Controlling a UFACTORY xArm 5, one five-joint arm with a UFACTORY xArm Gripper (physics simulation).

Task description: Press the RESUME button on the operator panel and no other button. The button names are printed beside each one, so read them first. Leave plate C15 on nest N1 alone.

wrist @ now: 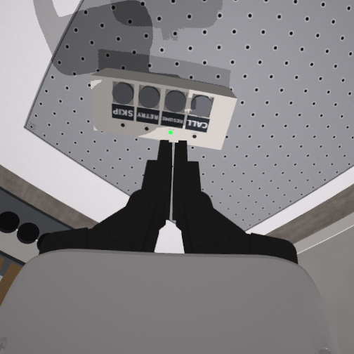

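The operator panel is a pale box in the upper middle of the wrist view, its labels upside down. From left to right it bears the SKIP button, the RETRY button, the RESUME button and the CALL button, all dark and round. A small green light glows by the RESUME label; the dots by the other labels are dark. My gripper is shut and empty; its tips show at the panel's label-side edge, apart from the buttons. Plate C15 and nest N1 do not show.
The panel stands on a grey perforated board. Shadows fall on the board behind and to the left of the panel. A dark unit with round black openings is at the lower left, with a brown piece below it.
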